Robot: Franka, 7 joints.
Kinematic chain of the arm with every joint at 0, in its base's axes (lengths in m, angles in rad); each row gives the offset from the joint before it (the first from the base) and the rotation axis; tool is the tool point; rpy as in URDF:
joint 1: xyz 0 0 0.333 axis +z
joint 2: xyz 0 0 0 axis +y
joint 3: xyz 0 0 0.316 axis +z
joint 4: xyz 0.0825 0 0 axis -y
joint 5: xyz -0.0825 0 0.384 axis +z
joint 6: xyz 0 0 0 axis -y
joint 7: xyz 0.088 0 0 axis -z
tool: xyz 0 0 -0.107 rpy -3.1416 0 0
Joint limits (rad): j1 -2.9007..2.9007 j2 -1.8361..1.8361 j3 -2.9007..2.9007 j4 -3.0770..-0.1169 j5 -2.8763..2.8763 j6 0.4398..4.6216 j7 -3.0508..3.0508
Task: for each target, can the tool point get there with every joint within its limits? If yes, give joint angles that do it. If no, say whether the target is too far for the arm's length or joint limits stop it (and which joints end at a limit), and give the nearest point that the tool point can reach.
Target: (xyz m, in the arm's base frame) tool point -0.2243 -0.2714 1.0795
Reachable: yes | joints 1.5380 -0.8215 0.3882 -0.9219 2.0627 1.9002 -1.1354
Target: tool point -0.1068 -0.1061 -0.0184
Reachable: yes | joints -2.4154 0.8356 -0.1339 -2.8184 2.1629 1.9385 -2.4670
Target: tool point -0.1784 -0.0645 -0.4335
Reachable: no: joint limits stop it (at a limit: joint 2) | nearest point -0.1899 -0.0687 -0.3545 | short by 0.080 m
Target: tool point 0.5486 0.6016 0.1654
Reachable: yes | joints 1.2553 1.4030 -0.8549 -0.9055 1.3559 2.4648 2.1028
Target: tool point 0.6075 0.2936 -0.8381
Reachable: no: too far | nearest point 0.4281 0.2069 -0.3248 | short by 0.551 m
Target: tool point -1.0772 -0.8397 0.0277
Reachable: no: too far | nearest point -0.6603 -0.5147 0.1459 | short by 0.542 m
